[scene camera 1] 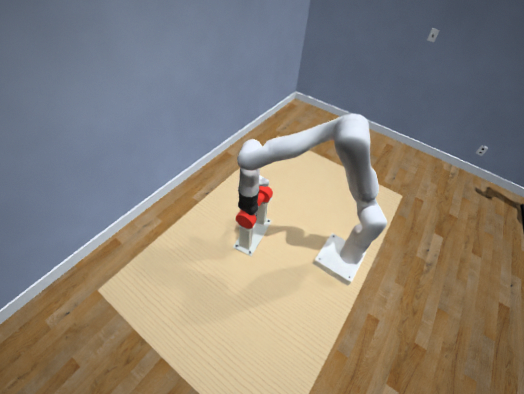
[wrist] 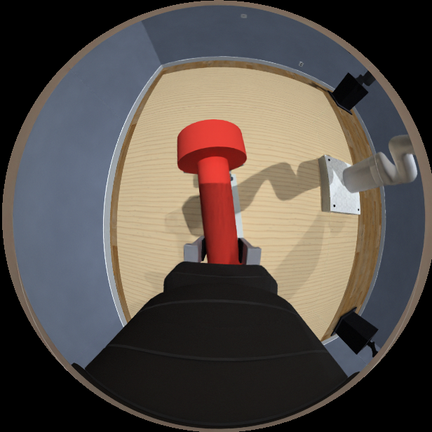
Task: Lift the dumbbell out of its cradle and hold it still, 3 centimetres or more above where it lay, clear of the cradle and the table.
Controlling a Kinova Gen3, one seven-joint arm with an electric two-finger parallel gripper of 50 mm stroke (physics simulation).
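Frame: origin at the arm's base, x ahead, y left, z up, level; centimetres.
Seen in the pictures: gripper, fingertip midpoint: (scene camera 1: 251, 213); arm's base at its link origin: (scene camera 1: 349, 255).
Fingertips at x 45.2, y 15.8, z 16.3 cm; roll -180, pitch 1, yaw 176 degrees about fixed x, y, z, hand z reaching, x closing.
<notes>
Pixels of each thing's top centre, then the offset from my fingertips to it. "*": a spot on its surface instead. Level surfaces: height alone.
- red dumbbell at a spot on its surface: (scene camera 1: 246, 219) * dz +4.3, dx -1.7, dy +6.2 cm
- white cradle at its top centre: (scene camera 1: 254, 208) dz -0.2, dx +0.3, dy -3.4 cm
- pale wooden table top at its surface level: dz -21.0 cm
The red dumbbell (scene camera 1: 246, 219) (wrist: 215, 200) lies level on the white cradle (scene camera 1: 245, 240) (wrist: 237, 212), with one round head near each upright post. In the scene view its near head sits at the top of the near post, and no gap shows between them. My gripper (scene camera 1: 249, 210) (wrist: 221, 245) points down over the dumbbell and is shut on its handle, with one finger on each side. In the wrist view the far head is in sight, and the near head is hidden behind the gripper body. In the scene view the fingertips are mostly hidden.
The cradle's base stands on the pale wooden table top (scene camera 1: 215, 300) (wrist: 280, 115). The arm's white base plate (scene camera 1: 330, 257) (wrist: 332, 187) is to the right of the cradle. A blue-grey wall (scene camera 1: 125, 100) (wrist: 60, 200) rises on the left, beyond the table top's edge.
</notes>
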